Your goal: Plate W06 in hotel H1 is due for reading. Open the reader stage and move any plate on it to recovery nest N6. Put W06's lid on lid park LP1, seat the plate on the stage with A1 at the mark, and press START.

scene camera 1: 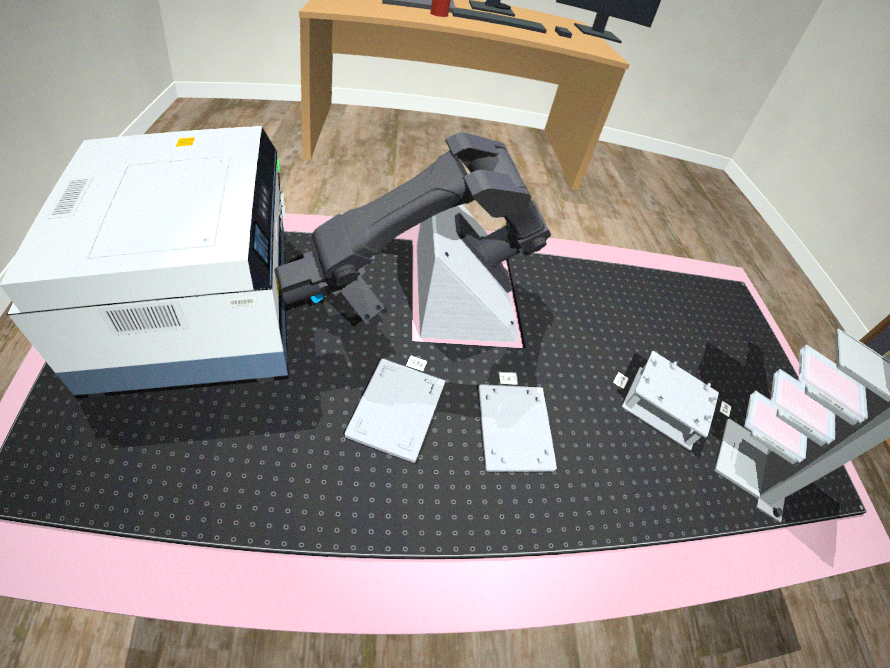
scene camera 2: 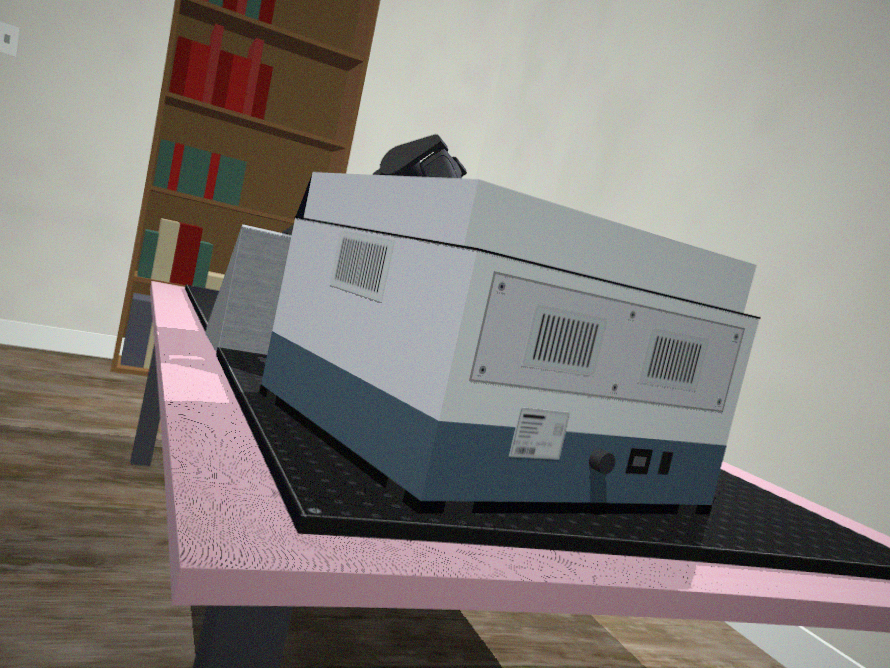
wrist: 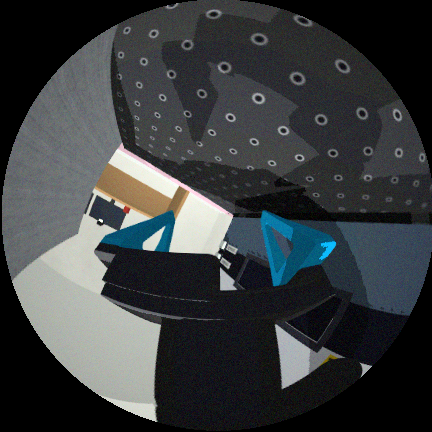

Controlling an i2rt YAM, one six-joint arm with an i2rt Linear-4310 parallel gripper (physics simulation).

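Pixels of known places: gripper, fingertip midpoint: (wrist: 217,214); arm's base, origin of the base link: (scene camera 1: 482,255).
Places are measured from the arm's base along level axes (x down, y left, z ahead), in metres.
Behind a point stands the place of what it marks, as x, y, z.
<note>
The white and blue reader (scene camera 1: 150,215) {-0.202, -0.552, 0.207} (scene camera 2: 373,323) {-0.059, -0.674, -0.040} (wrist: 395,260) stands at the left in scene camera 1. Its stage does not show. My gripper (scene camera 1: 306,296) (wrist: 217,214) {0.024, -0.304, 0.043} is open and empty, low beside the reader's front. Two small pale parts (wrist: 230,248) {-0.009, -0.422, -0.041} (wrist: 225,262) {-0.040, -0.421, -0.036} show beyond the fingers. The nest labelled N6 (scene camera 1: 395,409) {0.064, -0.162, 0.337} and lid park LP1 (scene camera 1: 516,429) {0.066, 0.044, 0.364} lie on the board with no plate visible on either. Hotel H1 (scene camera 1: 826,456) {-0.104, 0.533, 0.508} at the far right holds pink plates (scene camera 1: 776,427) {-0.053, 0.507, 0.423} (scene camera 1: 803,406) {-0.124, 0.508, 0.422} (scene camera 1: 833,383) {-0.195, 0.508, 0.423}; I cannot read which is W06.
The arm's grey wedge base (scene camera 1: 467,302) {-0.019, -0.046, 0.158} stands right of the gripper. A raised white stand (scene camera 1: 675,391) {0.016, 0.362, 0.305} is between LP1 and the hotel. The black perforated board (scene camera 1: 287,496) {0.076, -0.322, 0.496} lies on the pink table (scene camera 1: 431,593) {0.089, -0.104, 0.630} (scene camera 2: 215,496) {0.089, -0.775, -0.166}. A wooden desk (scene camera 1: 445,61) is behind.
</note>
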